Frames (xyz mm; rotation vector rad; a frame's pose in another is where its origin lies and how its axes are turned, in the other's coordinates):
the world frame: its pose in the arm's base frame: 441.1 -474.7 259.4 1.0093 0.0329 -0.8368
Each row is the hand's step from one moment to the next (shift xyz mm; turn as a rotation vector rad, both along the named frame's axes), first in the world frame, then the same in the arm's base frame.
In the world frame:
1: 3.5 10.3 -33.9 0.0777 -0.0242 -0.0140
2: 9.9 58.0 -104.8 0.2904 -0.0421 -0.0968
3: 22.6 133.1 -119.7 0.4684 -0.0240 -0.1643
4: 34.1 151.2 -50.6 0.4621 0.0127 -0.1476
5: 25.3 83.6 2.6 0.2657 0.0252 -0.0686
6: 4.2 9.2 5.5 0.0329 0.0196 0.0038
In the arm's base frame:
1: 20.5 26.2 -12.8 0.0436 -0.0424 -0.0558
2: 79.2 88.1 -20.0 0.2088 -0.1126 -0.1980
3: 140.5 111.0 21.7 0.3672 -0.1641 -0.2918
4: 136.4 56.5 69.1 0.3803 -0.1635 -0.2532
5: 69.5 4.3 52.8 0.2244 -0.1017 -0.1234
6: 6.9 -4.3 8.2 0.0340 -0.0177 0.0037

